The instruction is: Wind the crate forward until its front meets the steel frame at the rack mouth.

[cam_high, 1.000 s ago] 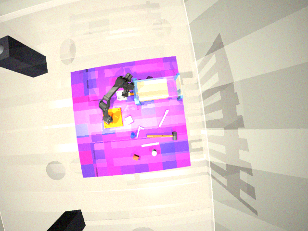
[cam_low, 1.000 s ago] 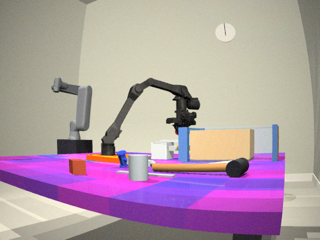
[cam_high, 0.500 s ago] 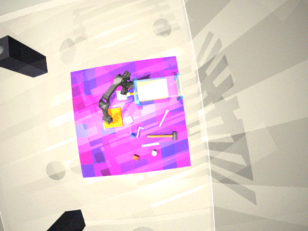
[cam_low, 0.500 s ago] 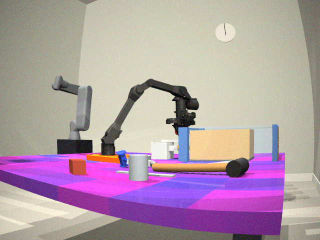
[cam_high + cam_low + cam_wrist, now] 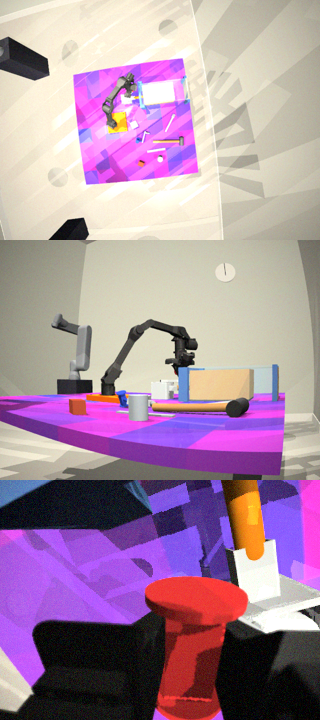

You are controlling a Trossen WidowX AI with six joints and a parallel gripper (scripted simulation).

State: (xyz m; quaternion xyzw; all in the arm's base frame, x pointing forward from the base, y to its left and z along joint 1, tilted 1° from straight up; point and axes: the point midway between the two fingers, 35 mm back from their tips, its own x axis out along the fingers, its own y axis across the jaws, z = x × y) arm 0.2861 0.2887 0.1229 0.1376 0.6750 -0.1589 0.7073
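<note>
My gripper tip is 3 cm past the red-knobbed winch handle, 2 cm to the left of it and 1 cm above it. The rest, counted from my gripper tip: hand winch (10 cm behind, 8 cm below, 6 cm to the right); then red knob (2 cm above); then blue frame (8 cm ahead, 7 cm to the right, 1 cm below).
</note>
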